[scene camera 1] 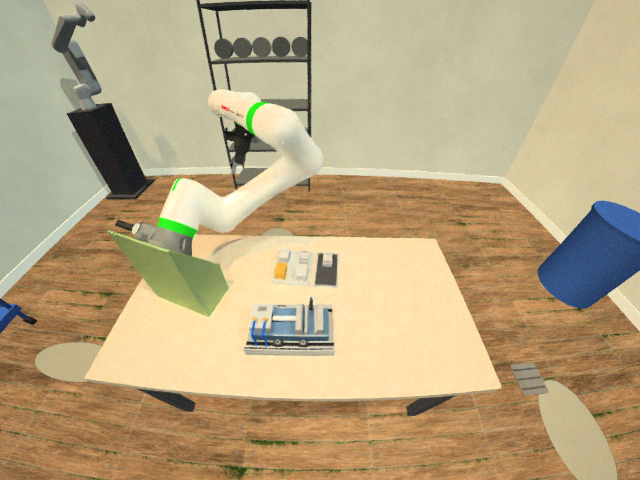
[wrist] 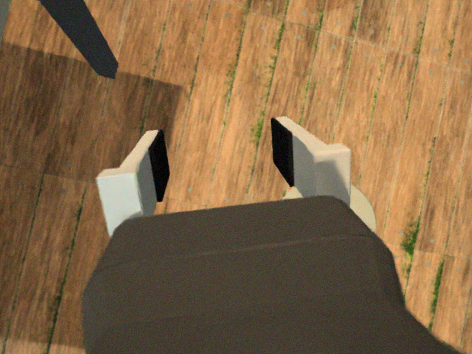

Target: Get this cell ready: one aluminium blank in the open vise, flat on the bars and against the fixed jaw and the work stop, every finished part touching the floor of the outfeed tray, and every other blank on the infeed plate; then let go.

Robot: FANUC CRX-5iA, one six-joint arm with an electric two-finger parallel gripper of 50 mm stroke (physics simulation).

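Where they show: gripper, fingertip midpoint: (scene camera 1: pixel 232 170) (wrist: pixel 219 146); arm's base at its link origin: (scene camera 1: pixel 169 249).
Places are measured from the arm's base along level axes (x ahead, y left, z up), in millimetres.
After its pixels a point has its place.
Observation:
My gripper (scene camera 1: pixel 237 168) @[x 36, y 599, z -24 mm] (wrist: pixel 219 146) @[x 36, y 599, z -24 mm] is open and empty, high beyond the table's back edge; floor shows between its fingers in the wrist view. In the scene view, a blue and grey vise (scene camera 1: pixel 324 336) @[x 536, y -180, z -199 mm] stands at the front middle of the table. A pale strip (scene camera 1: pixel 285 318) @[x 404, y -135, z -170 mm] shows between its grey blocks; whether this is a blank or bars is too small to tell. Behind the vise, a light plate (scene camera 1: pixel 292 282) @[x 401, y 69, z -247 mm] bears several silvery blocks (scene camera 1: pixel 301 271) @[x 437, y 101, z -211 mm] and an orange block (scene camera 1: pixel 280 270) @[x 350, y 101, z -211 mm]. Beside it, a dark tray (scene camera 1: pixel 326 277) @[x 542, y 104, z -249 mm] bears one silvery block (scene camera 1: pixel 327 259) @[x 545, y 188, z -229 mm] near its back end.
A green angled panel (scene camera 1: pixel 175 276) @[x 63, y -99, z -16 mm] stands at the table's left, by the arm's base. A thin dark post (scene camera 1: pixel 311 304) @[x 488, y -83, z -159 mm] rises from the vise. A shelf rack (scene camera 1: pixel 309 77) stands behind the arm. A blue barrel (scene camera 1: pixel 589 258) is at the right. A table leg (wrist: pixel 85 40) shows in the wrist view.

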